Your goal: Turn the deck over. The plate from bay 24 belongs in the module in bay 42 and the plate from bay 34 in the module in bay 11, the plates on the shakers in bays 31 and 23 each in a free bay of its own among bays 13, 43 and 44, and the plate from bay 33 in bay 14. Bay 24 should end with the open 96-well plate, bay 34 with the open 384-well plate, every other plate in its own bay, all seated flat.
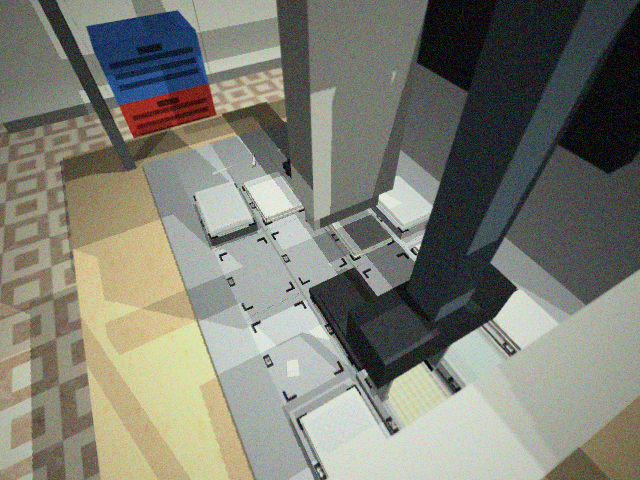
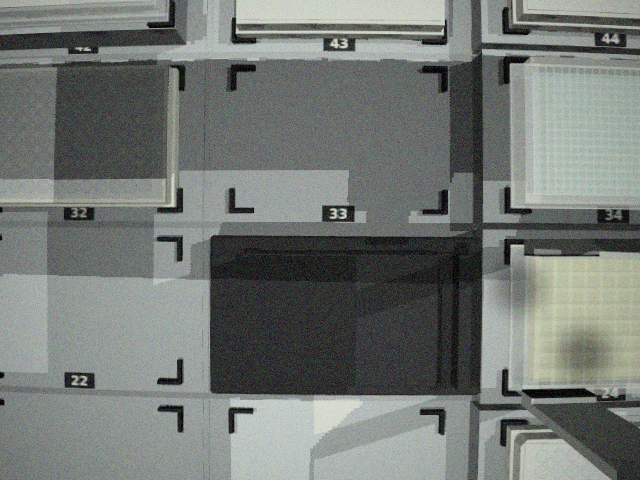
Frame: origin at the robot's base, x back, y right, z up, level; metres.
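Where they show: gripper, fingertip midpoint: (image 2: pixel 554 322); robot's base at its link origin: (image 1: pixel 196 204).
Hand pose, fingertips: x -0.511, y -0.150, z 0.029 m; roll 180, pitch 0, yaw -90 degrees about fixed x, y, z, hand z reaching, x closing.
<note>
Things, the pixels of their top centre, and the offset from my fingertips. "spot": a spot on its surface instead.
- yellow gridded plate at its top centre: (image 2: pixel 630 321) (image 1: pixel 422 403) dy +0.000, dx -0.045, dz +0.000 m
- black shaker at its top centre: (image 2: pixel 347 321) (image 1: pixel 357 308) dy -0.001, dx +0.115, dz +0.002 m
- Bay 33 at a spot on its surface: (image 2: pixel 310 118) spot: dy -0.120, dx +0.137, dz -0.029 m
- bay 43 at a spot on its surface: (image 2: pixel 338 12) spot: dy -0.179, dx +0.120, dz -0.014 m
- bay 44 at a spot on its surface: (image 2: pixel 578 10) spot: dy -0.176, dx -0.015, dz +0.000 m
- bay 14 at a spot on its surface: (image 2: pixel 547 457) spot: dy +0.076, dx +0.002, dz +0.000 m
- Bay 42 at a spot on its surface: (image 2: pixel 77 10) spot: dy -0.173, dx +0.268, dz +0.002 m
- bay 11 at a spot on its surface: (image 1: pixel 222 206) spot: dy +0.109, dx +0.439, dz +0.005 m
- white plate at its top centre: (image 1: pixel 272 193) dy +0.000, dx +0.447, dz -0.014 m
- clear-rimmed plate at its top centre: (image 2: pixel 65 134) (image 1: pixel 355 223) dy -0.107, dx +0.283, dz -0.014 m
My gripper (image 1: pixel 409 379) (image 2: pixel 560 322) is open, its two jaws apart over the yellow gridded plate (image 1: pixel 421 395) (image 2: pixel 584 310) in bay 24; nothing is held between them. The pale blue, finer-gridded plate (image 1: pixel 473 356) (image 2: pixel 589 134) lies flat in bay 34. The black shaker (image 1: pixel 333 310) (image 2: pixel 310 320) in bay 23 carries no plate. Bay 33 (image 2: pixel 310 118) is bare. White plates stand in bay 43 (image 2: pixel 338 12), bay 44 (image 2: pixel 578 10) (image 1: pixel 524 317) and bay 14 (image 1: pixel 338 421) (image 2: pixel 547 457). Bay 42 (image 1: pixel 404 204) (image 2: pixel 77 10) and bay 11 (image 1: pixel 222 206) hold pale plates. Bay 31 is mostly hidden.
A white plate (image 1: pixel 271 197) is in bay 21 and a clear-rimmed plate (image 1: pixel 364 235) (image 2: pixel 103 124) in bay 32. The grey column (image 1: pixel 351 113) stands over the far bays. A pale panel (image 1: pixel 465 428) covers the near edge. Blue and red boxes (image 1: pixel 149 56) stand behind.
</note>
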